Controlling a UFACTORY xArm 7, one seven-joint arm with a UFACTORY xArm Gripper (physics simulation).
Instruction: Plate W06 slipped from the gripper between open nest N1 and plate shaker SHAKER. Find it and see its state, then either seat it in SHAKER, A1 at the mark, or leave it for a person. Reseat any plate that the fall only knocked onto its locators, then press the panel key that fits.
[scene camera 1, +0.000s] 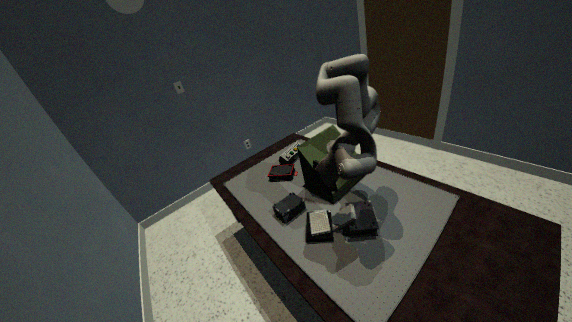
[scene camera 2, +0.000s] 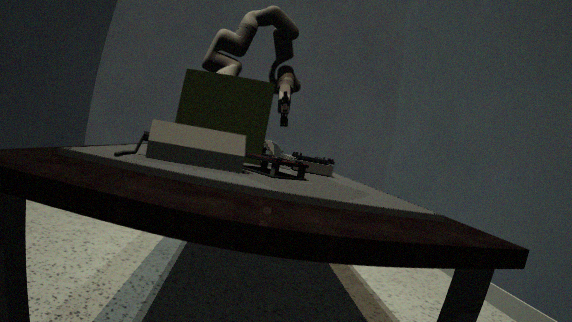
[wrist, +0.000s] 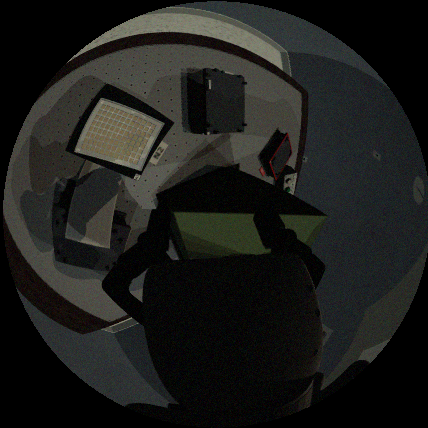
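Pixels of known places: gripper, fingertip midpoint: (scene camera 1: 319, 184) (scene camera 2: 284, 119) (wrist: 215, 206); arm's base, origin of the base link: (scene camera 2: 215, 104).
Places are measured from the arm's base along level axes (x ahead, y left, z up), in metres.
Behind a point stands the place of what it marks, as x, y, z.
Note:
A plain grey plate (scene camera 1: 343, 216) {0.241, 0.290, -0.124} (wrist: 94, 211) {0.232, 0.284, -0.121} lies tilted, one edge up on a black station with corner posts (scene camera 1: 364, 222) {0.199, 0.375, -0.127} (wrist: 85, 251) {0.165, 0.344, -0.127}, the other edge down by the mat. No wells show on its upper face. A white well plate (scene camera 1: 320, 222) {0.333, 0.233, -0.139} (wrist: 119, 133) {0.331, 0.220, -0.139} sits flat in the black nest labelled N2 (scene camera 1: 318, 238) {0.388, 0.283, -0.159} (wrist: 157, 153) {0.276, 0.148, -0.179}. My gripper (scene camera 2: 283, 122) {0.255, 0.154, 0.002} is open and empty. It hangs high above the mat beside the green box, well clear of both plates.
A tall green box (scene camera 1: 315, 150) {0.119, -0.031, 0.048} (scene camera 2: 223, 103) {0.050, -0.093, -0.001} (wrist: 223, 233) {0.132, 0.076, -0.056} stands mid-table by the arm. A black box station (scene camera 1: 288, 207) {0.399, 0.057, -0.126} (wrist: 215, 101) {0.377, 0.059, -0.126}, a red-rimmed nest (scene camera 1: 281, 171) {0.255, -0.272, -0.141} (wrist: 278, 155) {0.251, -0.256, -0.141} and the key panel (scene camera 1: 291, 152) {0.094, -0.382, -0.112} (wrist: 290, 183) {0.135, -0.364, -0.110} lie beyond. A grey perforated mat (scene camera 1: 400, 240) {0.132, 0.516, -0.181} covers the table.

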